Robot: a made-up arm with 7 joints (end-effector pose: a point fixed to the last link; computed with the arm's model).
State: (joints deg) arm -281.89 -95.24 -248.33 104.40 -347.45 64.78 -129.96
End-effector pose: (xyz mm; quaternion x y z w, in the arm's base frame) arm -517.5 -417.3 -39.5 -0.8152 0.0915 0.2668 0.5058
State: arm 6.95 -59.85 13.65 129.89 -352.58 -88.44 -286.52
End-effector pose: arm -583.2 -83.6 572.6 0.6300 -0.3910 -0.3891 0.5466
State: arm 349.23 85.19 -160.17 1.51 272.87 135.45 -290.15
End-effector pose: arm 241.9 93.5 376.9 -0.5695 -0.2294 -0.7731 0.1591
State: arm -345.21 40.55 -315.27 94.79 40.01 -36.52 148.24
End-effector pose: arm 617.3 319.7 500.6 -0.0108 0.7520 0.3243 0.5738
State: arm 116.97 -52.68 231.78 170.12 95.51 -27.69 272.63
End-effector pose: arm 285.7 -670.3 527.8 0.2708 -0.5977 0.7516 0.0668
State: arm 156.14 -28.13 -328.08 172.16 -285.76 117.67 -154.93
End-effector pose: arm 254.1 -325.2 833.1 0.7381 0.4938 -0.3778 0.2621
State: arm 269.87 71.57 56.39 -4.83 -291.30 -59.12 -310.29
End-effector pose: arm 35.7 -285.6 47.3 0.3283 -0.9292 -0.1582 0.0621
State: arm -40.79 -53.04 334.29 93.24 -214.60 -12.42 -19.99
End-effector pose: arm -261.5 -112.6 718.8 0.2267 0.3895 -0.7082 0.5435
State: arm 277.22 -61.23 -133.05 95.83 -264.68 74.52 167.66
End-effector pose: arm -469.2 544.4 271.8 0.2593 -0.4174 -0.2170 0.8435
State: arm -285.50 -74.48 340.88 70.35 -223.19 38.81 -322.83
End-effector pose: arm 88.8 -263.4 730.0 -0.0761 0.0036 0.5882 0.8052
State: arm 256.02 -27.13 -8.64 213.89 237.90 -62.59 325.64
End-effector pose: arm 226.1 256.7 774.4 -0.3053 0.2521 -0.7831 0.4796
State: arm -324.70 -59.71 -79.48 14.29 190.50 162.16 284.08
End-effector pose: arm -82.0 -414.1 403.2 0.5030 0.1215 -0.7690 0.3752
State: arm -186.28 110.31 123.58 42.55 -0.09 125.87 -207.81
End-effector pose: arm -205.7 -86.5 199.2 -0.2147 0.8318 0.3881 0.3339
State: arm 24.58 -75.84 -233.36 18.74 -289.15 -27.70 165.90
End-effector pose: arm -298.9 200.6 213.2 -0.6448 0.3662 0.0200 0.6707
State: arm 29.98 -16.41 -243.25 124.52 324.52 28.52 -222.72
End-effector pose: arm -493.4 78.5 879.6 -0.6215 -0.2315 0.2850 0.6920
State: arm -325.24 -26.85 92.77 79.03 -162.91 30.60 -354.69
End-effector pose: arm -447.6 275.6 543.4 -0.5321 0.2309 0.7137 0.3927
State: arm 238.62 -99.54 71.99 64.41 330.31 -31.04 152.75
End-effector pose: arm 632.6 210.6 159.5 0.6102 -0.3209 0.7242 0.0151
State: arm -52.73 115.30 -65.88 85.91 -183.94 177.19 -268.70
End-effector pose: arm 200.0 -516.8 -143.0 0.0750 0.5814 0.3734 0.7190
